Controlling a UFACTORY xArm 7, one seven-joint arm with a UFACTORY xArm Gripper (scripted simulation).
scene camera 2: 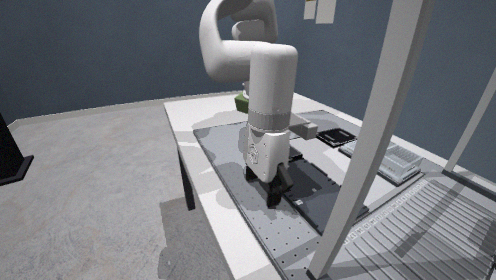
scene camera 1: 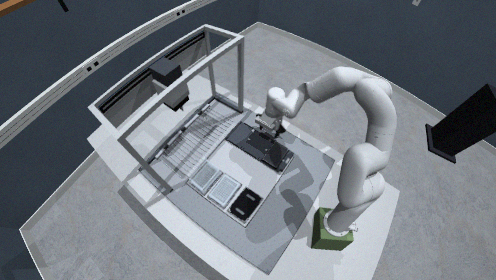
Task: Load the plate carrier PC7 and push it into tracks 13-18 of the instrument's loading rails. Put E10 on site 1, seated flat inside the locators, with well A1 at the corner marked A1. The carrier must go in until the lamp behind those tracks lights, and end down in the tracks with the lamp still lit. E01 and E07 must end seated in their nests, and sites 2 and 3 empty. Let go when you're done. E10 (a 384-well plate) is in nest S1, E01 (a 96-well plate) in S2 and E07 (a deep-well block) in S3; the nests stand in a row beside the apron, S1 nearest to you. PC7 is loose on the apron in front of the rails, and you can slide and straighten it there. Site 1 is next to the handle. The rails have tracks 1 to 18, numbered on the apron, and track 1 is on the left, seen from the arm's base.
In view: the gripper (scene camera 2: 261,190) and a plate carrier PC7 (scene camera 2: 313,195).
The plate carrier PC7 also shows in scene camera 1 (scene camera 1: 245,137).
